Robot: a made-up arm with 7 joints.
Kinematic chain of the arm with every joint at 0, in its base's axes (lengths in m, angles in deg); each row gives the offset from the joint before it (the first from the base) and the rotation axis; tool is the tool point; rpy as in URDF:
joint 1: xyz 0 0 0.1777 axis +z
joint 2: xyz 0 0 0 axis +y
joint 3: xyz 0 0 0.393 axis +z
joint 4: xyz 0.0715 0 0 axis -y
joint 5: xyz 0.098 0 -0.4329 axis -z
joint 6: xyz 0 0 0 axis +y
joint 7: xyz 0.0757 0 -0.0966 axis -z
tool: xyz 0 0 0 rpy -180 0 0
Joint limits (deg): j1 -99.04..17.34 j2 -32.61..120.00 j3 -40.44..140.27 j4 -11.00..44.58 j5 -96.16..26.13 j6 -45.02..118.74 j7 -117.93..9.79
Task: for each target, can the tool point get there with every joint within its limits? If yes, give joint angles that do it. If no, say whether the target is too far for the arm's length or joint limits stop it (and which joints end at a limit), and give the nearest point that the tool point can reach.
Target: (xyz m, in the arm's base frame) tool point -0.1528 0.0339 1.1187
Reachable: no: joint limits stop it (at a limit: joint 1, joint 3, joint 4, joint 6) | nearest point -0.1404 0.2142 0.6642 | short by 0.489 m
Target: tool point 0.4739 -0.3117 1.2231
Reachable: no: too far | nearest point 0.2828 -0.1860 0.6605 | short by 0.607 m
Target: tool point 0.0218 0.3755 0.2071
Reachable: yes | joints -20.05 55.21 93.94 18.63 -62.47 4.05 -17.05
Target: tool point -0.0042 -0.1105 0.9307
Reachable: no: joint limits stop it (at a limit: joint 2, joint 4, joint 6) | nearest point -0.0127 -0.3334 0.6624 | short by 0.349 m
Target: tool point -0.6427 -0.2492 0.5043
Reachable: no: joint limits stop it (at a limit: joint 1, joint 3, joint 4, joint 5) | nearest point -0.4408 -0.2476 0.4729 | short by 0.204 m
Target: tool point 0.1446 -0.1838 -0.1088
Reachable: yes | joints -23.59 41.51 -17.30 25.33 -4.98 55.89 -54.02
